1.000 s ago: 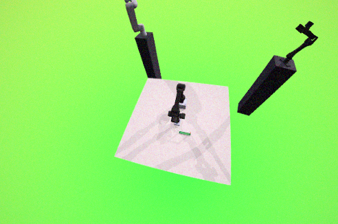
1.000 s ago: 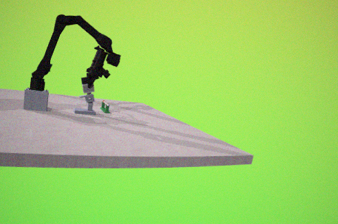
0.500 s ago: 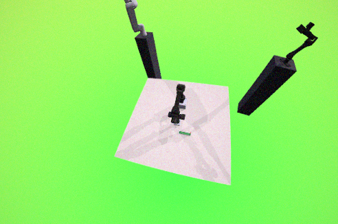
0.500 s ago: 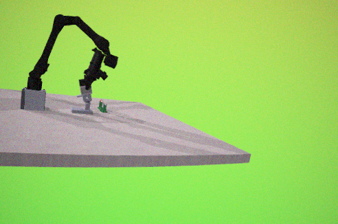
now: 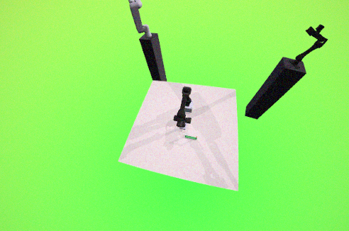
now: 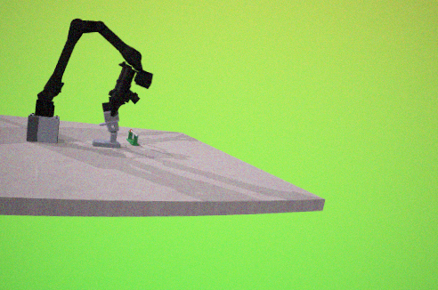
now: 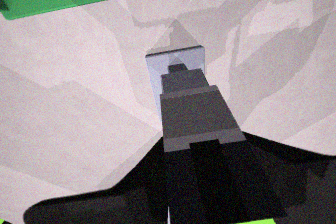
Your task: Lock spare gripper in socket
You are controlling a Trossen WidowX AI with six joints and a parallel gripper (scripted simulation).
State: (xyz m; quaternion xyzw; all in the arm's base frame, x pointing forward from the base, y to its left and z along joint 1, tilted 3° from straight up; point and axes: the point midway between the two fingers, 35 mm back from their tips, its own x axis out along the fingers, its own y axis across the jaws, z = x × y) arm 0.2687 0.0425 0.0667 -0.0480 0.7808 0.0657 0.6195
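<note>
The spare gripper lies right at my gripper tip. Round my gripper tip: green rest 110 mm ahead, 140 mm to the left, 100 mm below; grey mount 70 mm below.
</note>
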